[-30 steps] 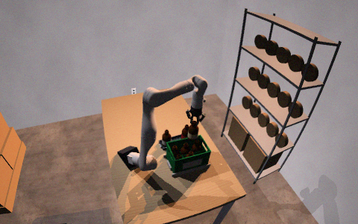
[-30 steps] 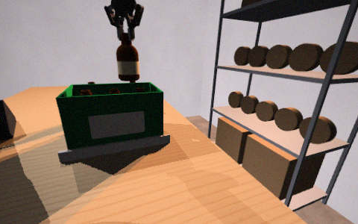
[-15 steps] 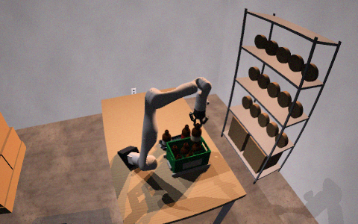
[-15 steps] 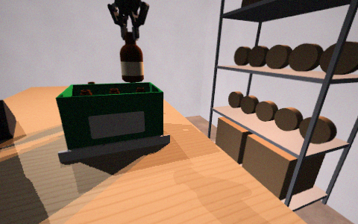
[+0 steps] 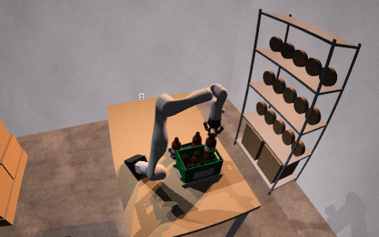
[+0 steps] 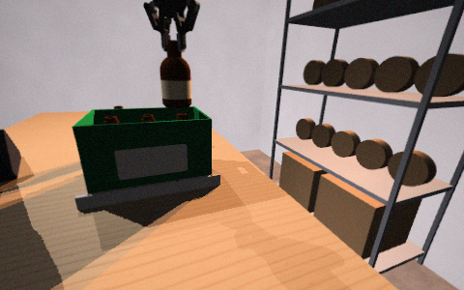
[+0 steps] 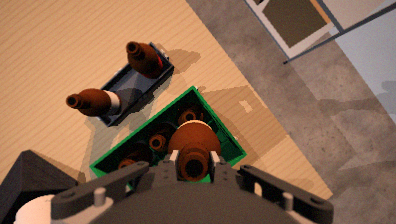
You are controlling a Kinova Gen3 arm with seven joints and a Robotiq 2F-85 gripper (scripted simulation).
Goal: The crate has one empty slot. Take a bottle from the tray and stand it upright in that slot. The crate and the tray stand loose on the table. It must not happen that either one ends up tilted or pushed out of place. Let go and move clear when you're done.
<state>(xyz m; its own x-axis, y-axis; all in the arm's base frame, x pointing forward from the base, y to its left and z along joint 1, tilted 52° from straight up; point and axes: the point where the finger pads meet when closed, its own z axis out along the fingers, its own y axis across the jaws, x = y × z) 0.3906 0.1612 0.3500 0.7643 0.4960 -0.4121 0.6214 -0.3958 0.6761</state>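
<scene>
The brown bottle lies 70 mm below my hand. From my hand the other things lie so: green crate 70 mm behind, 10 mm to the left, 260 mm below; dark tray 30 mm behind, 240 mm to the left, 330 mm below.
</scene>
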